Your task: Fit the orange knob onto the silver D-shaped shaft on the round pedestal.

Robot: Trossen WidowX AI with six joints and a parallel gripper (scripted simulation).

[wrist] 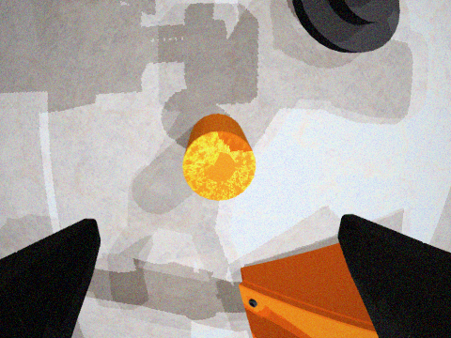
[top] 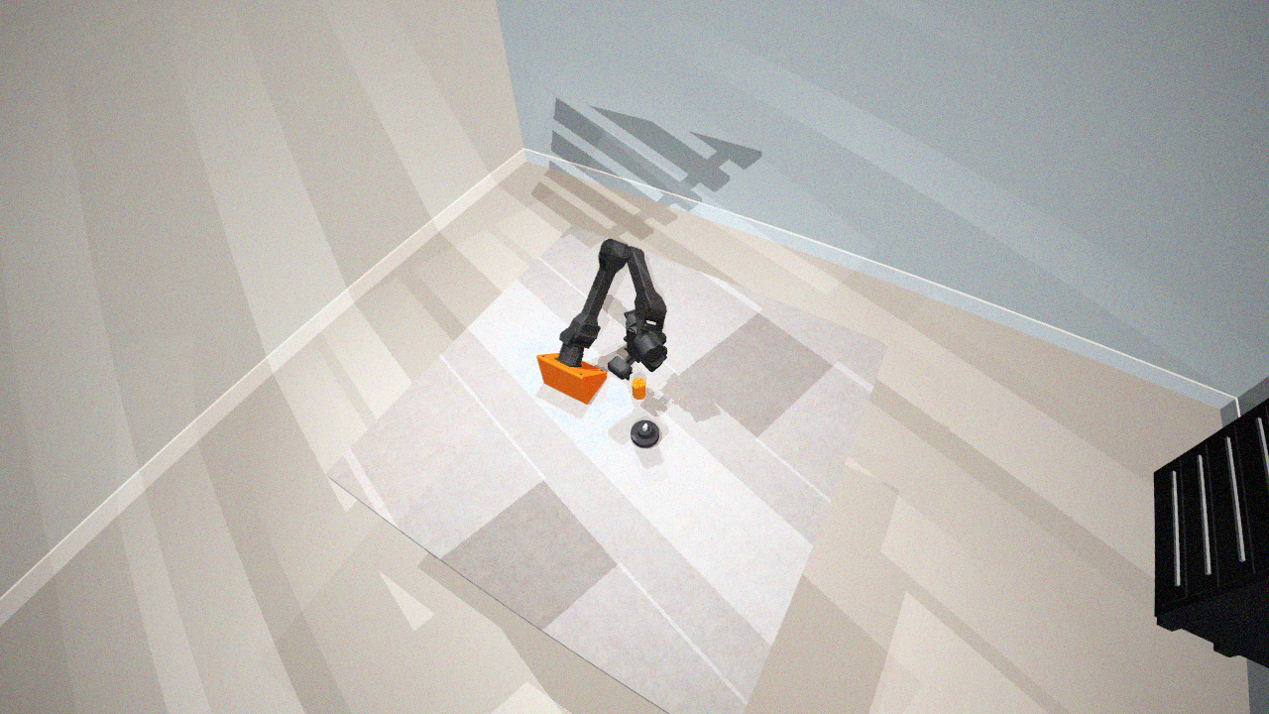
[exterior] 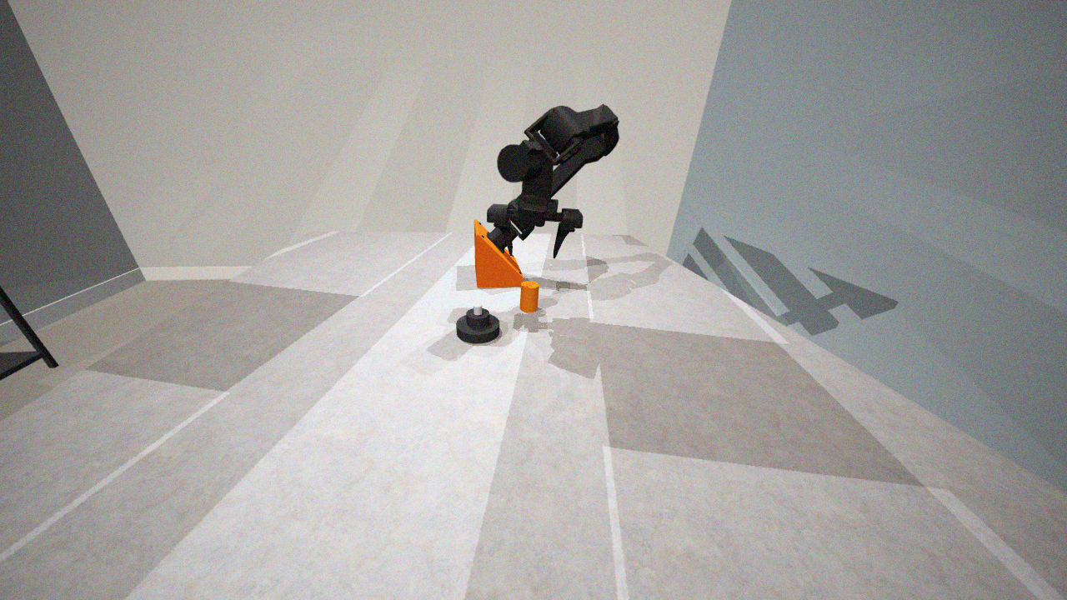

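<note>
Now: gripper tip 80 mm above the orange knob. Also, from my gripper tip: round dark pedestal 110 mm to the right, 100 mm ahead, 90 mm below.
</note>
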